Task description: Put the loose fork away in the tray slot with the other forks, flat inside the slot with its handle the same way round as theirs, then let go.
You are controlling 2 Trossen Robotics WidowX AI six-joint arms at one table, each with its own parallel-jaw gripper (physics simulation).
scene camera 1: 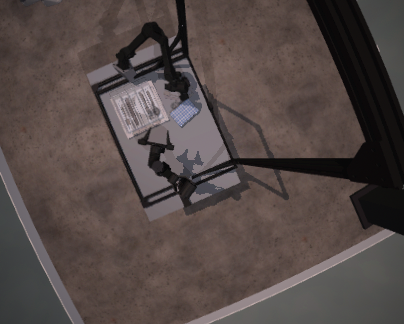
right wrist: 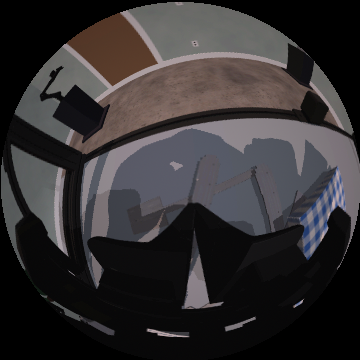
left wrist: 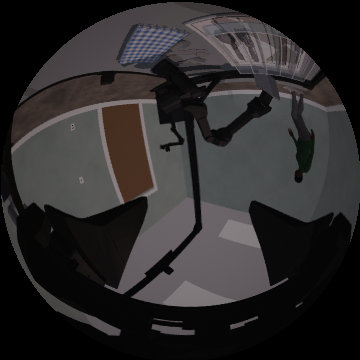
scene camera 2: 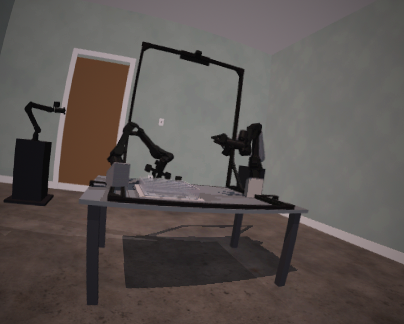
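The white cutlery tray [scene camera 1: 131,134] [left wrist: 212,46] stands at the left of the table in scene camera 1, with several dark utensils in its slots; which ones are forks is too small to tell there. My right gripper [scene camera 1: 185,95] [scene camera 2: 161,176] [right wrist: 192,207] is shut, low over the table beside the cloth's upper corner; no utensil shows plainly between its fingers. The loose fork cannot be made out clearly; the fingers may hide it in the right wrist view. My left gripper [scene camera 1: 159,132] [scene camera 2: 214,138] [left wrist: 200,204] is open and empty, raised above the table near the tray's lower edge in scene camera 1.
A blue-and-white checked cloth [scene camera 1: 184,113] [left wrist: 151,44] [right wrist: 320,220] lies right of the tray in scene camera 1, close to my right gripper. A black frame [scene camera 1: 125,170] [scene camera 2: 239,110] borders the table and rises above it.
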